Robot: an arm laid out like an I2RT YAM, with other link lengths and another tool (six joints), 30 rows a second.
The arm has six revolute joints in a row. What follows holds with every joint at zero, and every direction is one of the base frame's. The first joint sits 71.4 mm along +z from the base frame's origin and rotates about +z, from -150 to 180 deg. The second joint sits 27 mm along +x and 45.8 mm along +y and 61.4 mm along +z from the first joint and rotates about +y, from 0 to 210 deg. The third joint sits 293 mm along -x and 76.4 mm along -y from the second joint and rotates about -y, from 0 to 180 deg. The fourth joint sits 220.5 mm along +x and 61.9 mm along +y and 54 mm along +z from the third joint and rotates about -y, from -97 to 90 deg. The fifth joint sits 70.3 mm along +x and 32.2 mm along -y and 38.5 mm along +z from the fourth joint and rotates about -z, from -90 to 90 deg. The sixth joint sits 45.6 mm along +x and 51.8 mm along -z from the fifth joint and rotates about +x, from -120 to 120 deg. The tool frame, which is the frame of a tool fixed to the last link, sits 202 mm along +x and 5 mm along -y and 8 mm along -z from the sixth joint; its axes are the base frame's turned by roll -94.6, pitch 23.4 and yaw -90 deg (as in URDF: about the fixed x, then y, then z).
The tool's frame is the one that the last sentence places.
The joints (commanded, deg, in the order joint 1, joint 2, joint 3, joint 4, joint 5, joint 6), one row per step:
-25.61, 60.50, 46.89, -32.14, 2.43, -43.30
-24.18, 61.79, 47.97, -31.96, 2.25, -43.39
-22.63, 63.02, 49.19, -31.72, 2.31, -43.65
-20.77, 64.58, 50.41, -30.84, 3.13, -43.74
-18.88, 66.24, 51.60, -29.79, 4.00, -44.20
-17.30, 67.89, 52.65, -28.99, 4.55, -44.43
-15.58, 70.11, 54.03, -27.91, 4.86, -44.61
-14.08, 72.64, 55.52, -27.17, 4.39, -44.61
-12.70, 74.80, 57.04, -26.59, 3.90, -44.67
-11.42, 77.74, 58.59, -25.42, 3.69, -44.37
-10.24, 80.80, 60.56, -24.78, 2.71, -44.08
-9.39, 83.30, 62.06, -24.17, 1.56, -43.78
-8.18, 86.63, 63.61, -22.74, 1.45, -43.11
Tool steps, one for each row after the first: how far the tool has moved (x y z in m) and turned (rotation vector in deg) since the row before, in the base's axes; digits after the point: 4 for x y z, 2 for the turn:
0.0093, 0.0054, 0.0022, 0.07, 0.00, 1.62
0.0099, 0.0051, 0.0038, -0.29, -0.11, 1.69
0.0119, 0.0032, 0.0044, -0.80, -0.26, 1.35
0.0127, 0.0036, 0.0042, -1.07, -0.20, 1.59
0.0110, 0.0042, 0.0019, -0.58, 0.00, 1.35
0.0145, 0.0058, 0.0018, -0.39, -0.12, 1.62
0.0144, 0.0085, -0.0013, 0.39, 0.21, 1.84
0.0134, 0.0086, 0.0002, 0.31, -0.01, 1.77
0.0156, 0.0067, -0.0028, 0.39, 0.12, 1.22
0.0160, 0.0099, -0.0034, 0.96, 0.26, 1.67
0.0128, 0.0092, -0.0039, 1.08, 0.20, 1.45
0.0161, 0.0074, -0.0069, 0.59, 0.24, 0.81

